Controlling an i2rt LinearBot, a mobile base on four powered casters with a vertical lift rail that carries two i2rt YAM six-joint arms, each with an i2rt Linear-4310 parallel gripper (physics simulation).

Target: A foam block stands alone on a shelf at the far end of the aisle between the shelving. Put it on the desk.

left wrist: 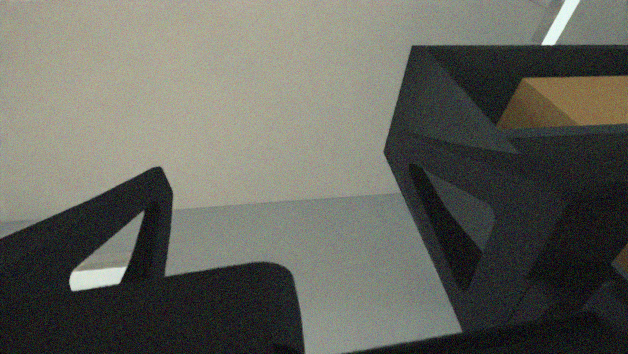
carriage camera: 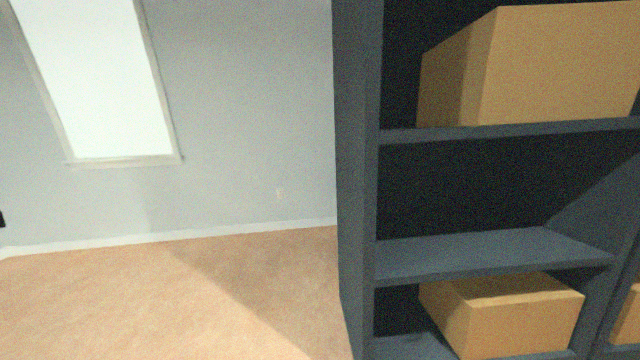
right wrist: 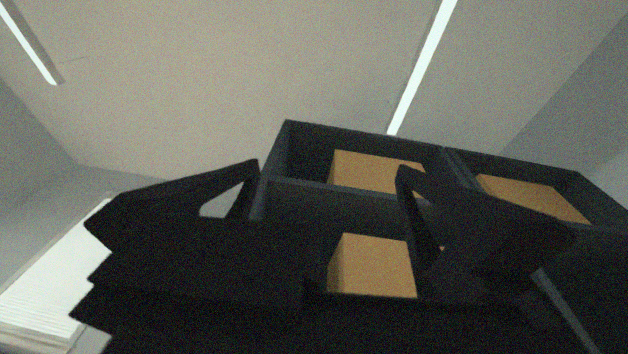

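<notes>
The foam block and the desk do not show in these views. A dark grey shelf unit stands on the right in the carriage view, its open front with cardboard boxes turned partly toward me. Its middle shelf board holds nothing in the part that shows. My left gripper is open and empty, with its fingers wide apart; its right finger overlaps the shelf unit in the left wrist view. My right gripper is open and empty, pointing up toward the shelf unit and ceiling.
Cardboard boxes sit in the shelf unit: a large upper one, a lower one and one at the right edge. The shelf's side panel edge stands right of centre. A pale wall with a window is beyond the tan floor.
</notes>
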